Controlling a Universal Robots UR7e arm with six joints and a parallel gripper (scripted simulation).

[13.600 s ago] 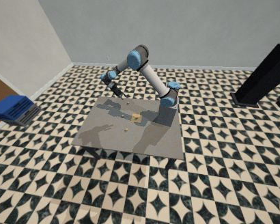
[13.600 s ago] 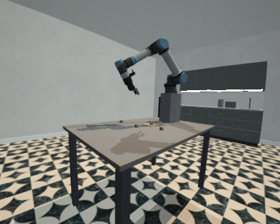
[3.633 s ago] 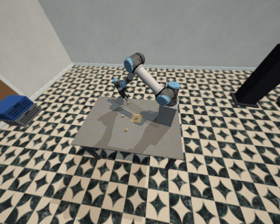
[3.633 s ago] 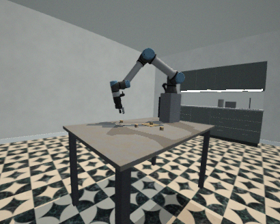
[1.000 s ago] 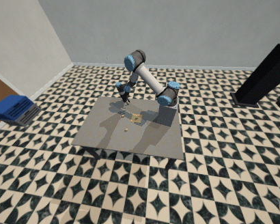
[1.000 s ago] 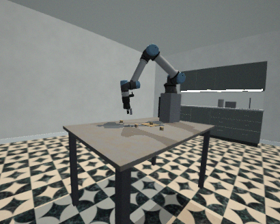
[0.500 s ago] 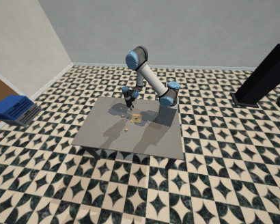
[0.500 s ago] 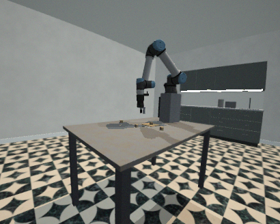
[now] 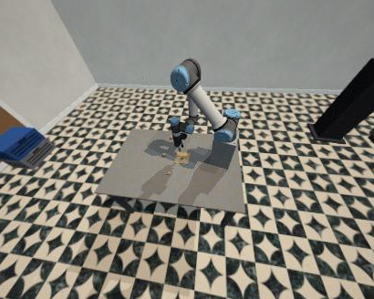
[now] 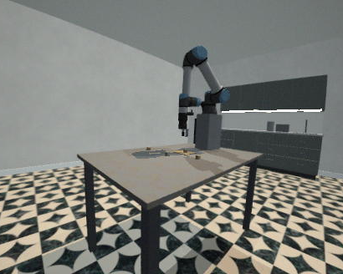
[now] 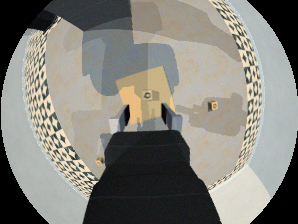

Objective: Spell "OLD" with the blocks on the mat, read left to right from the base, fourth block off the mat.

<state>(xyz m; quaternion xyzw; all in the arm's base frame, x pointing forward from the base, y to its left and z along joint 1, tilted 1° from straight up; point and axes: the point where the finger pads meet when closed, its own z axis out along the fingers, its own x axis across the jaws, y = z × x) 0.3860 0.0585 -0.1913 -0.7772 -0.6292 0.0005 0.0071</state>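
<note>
The tan mat lies 150 mm below my hand.
</note>
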